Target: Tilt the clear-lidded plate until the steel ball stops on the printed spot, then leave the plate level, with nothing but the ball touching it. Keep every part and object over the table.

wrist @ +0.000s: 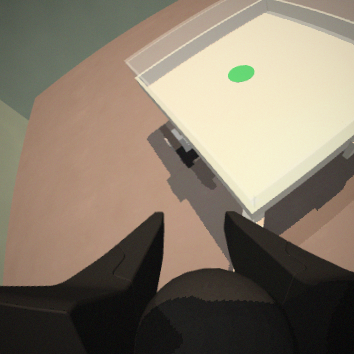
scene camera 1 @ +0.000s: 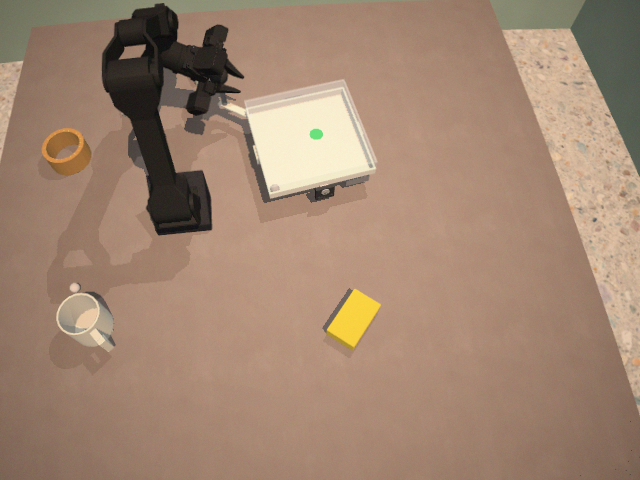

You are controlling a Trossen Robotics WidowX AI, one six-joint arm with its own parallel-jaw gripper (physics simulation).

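Note:
The clear-lidded plate (scene camera 1: 294, 160) (wrist: 295, 115) is a pale square tray on a support right of the arm; its exact tilt is hard to tell. The green printed spot (scene camera 1: 316, 134) (wrist: 241, 73) lies near its middle. The steel ball (scene camera 1: 274, 188) is in the plate's front left corner, well away from the spot; it does not show in the wrist view. A pale handle (scene camera 1: 235, 109) runs from the plate's back left corner towards my gripper (scene camera 1: 241, 84) (wrist: 194, 215). The gripper is shut on a dark round knob (wrist: 215, 320), seemingly the handle's end; the contact is mostly hidden.
An orange ring (scene camera 1: 69, 162) stands left of the arm base (scene camera 1: 201, 198). A grey mug (scene camera 1: 100, 317) with a small pale ball (scene camera 1: 74, 287) beside it is at the lower left. A yellow block (scene camera 1: 354, 318) lies in front of the plate. A small black part (scene camera 1: 324, 192) (wrist: 187, 156) sits under the plate's edge.

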